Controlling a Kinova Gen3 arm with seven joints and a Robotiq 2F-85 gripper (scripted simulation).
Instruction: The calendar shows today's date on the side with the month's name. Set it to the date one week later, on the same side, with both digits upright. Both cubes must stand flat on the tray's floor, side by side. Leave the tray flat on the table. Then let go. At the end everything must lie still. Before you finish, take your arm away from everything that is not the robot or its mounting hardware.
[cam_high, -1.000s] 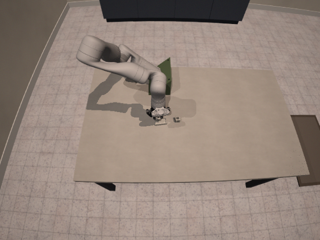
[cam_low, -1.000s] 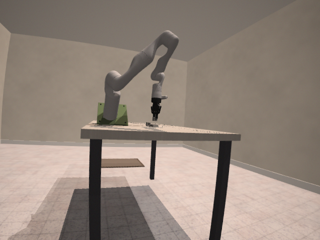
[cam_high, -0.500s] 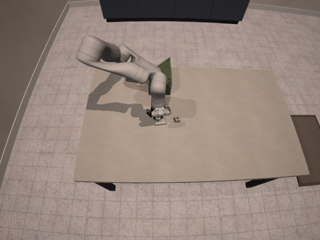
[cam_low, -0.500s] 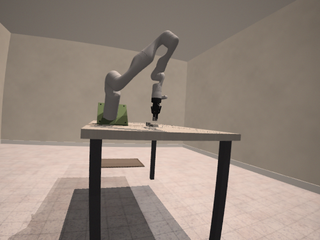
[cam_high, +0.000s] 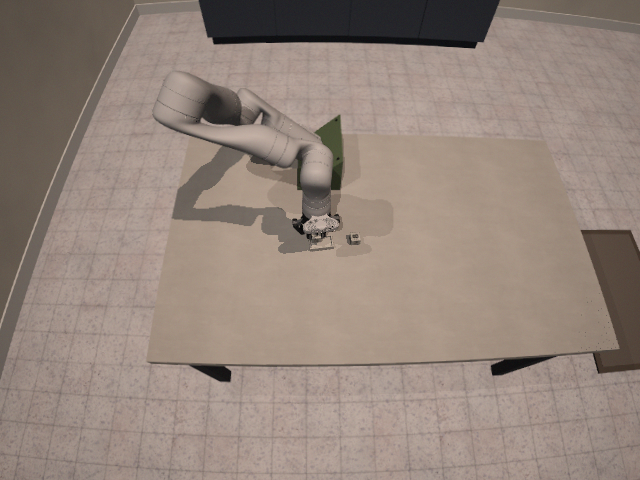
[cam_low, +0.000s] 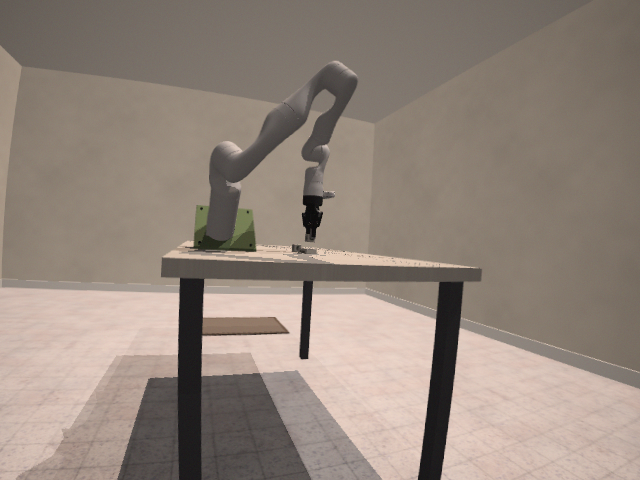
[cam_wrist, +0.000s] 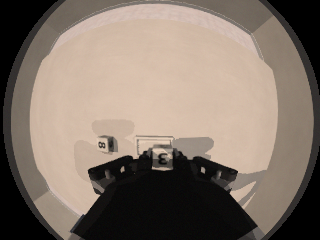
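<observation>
Now: the white tray 10 mm behind my hand, 20 mm to the left of it and 70 mm below it.
</observation>
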